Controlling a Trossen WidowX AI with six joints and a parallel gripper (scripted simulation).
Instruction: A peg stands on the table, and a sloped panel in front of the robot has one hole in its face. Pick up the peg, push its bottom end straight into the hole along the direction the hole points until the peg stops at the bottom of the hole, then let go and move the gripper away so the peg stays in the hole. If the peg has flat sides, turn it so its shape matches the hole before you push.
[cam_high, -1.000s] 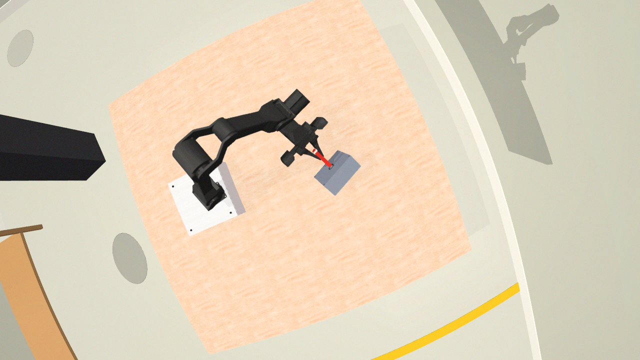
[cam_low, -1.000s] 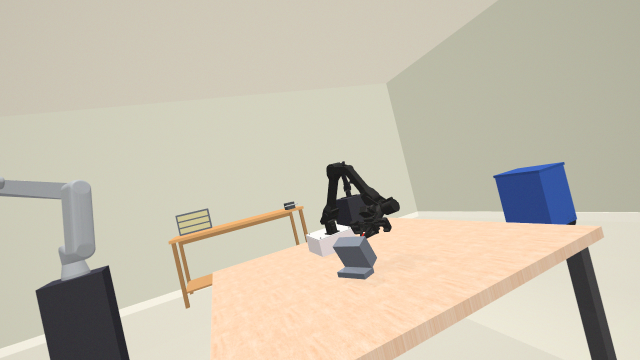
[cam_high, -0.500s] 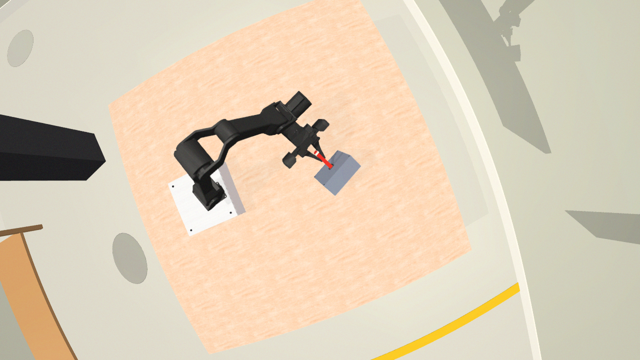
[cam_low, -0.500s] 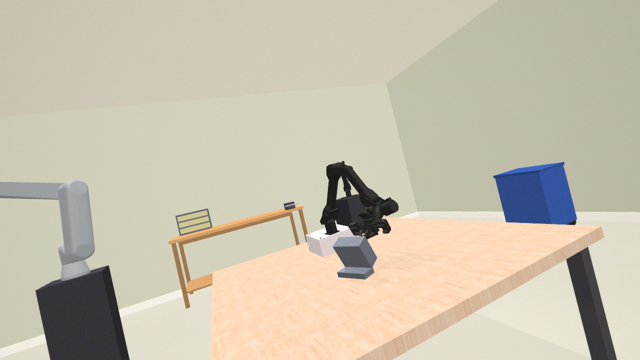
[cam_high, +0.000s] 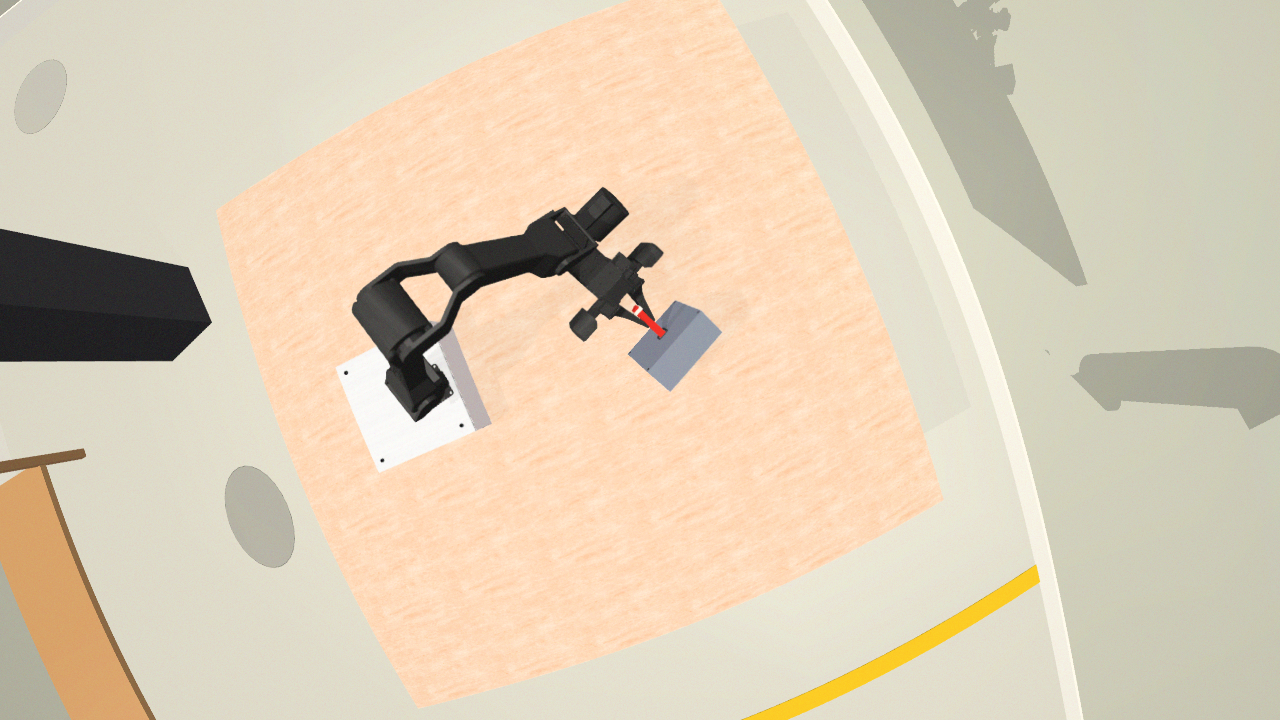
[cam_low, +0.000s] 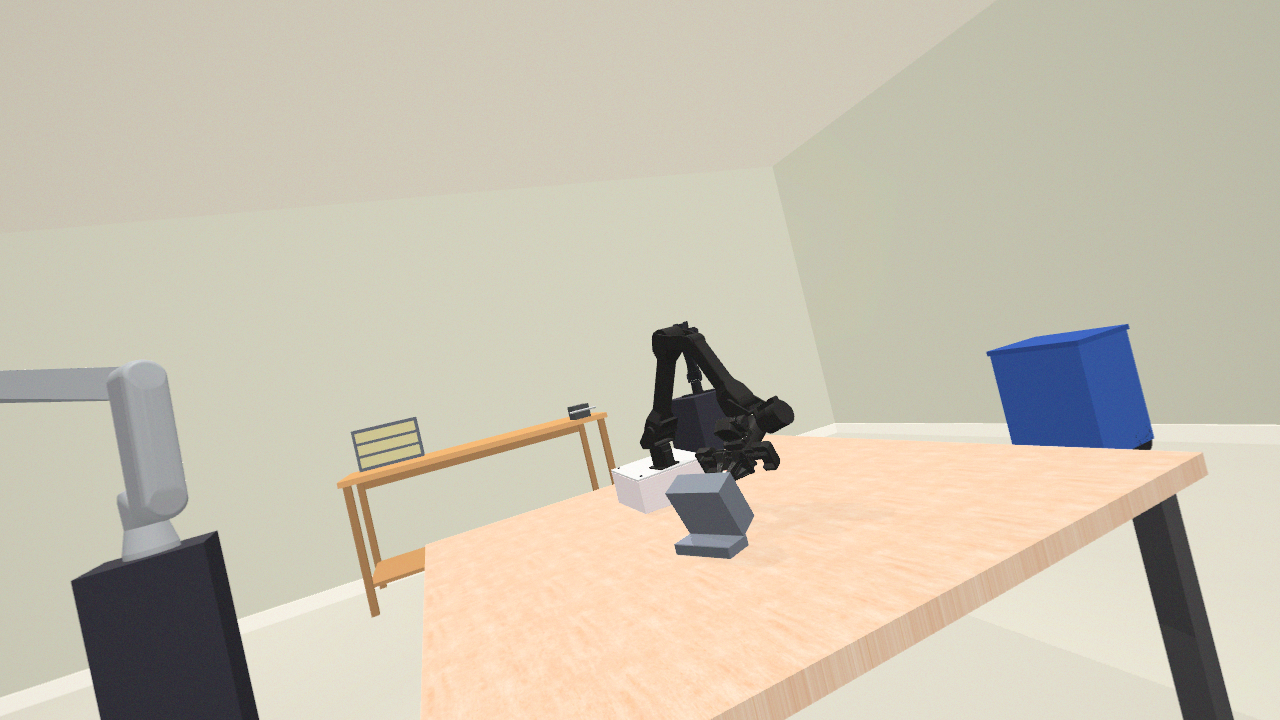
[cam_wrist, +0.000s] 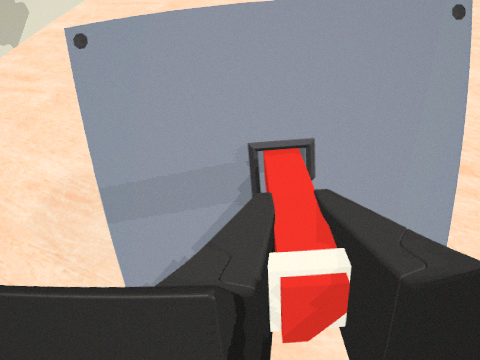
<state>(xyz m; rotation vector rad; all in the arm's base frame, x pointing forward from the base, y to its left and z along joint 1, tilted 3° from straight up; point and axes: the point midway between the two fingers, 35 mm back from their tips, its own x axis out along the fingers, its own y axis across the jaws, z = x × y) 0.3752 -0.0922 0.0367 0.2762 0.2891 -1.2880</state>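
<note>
The grey sloped panel is 5 cm to the right of my gripper tip, 2 cm below it and 1 cm ahead of it. Round my gripper tip: red peg 2 cm to the left, 1 cm above.
</note>
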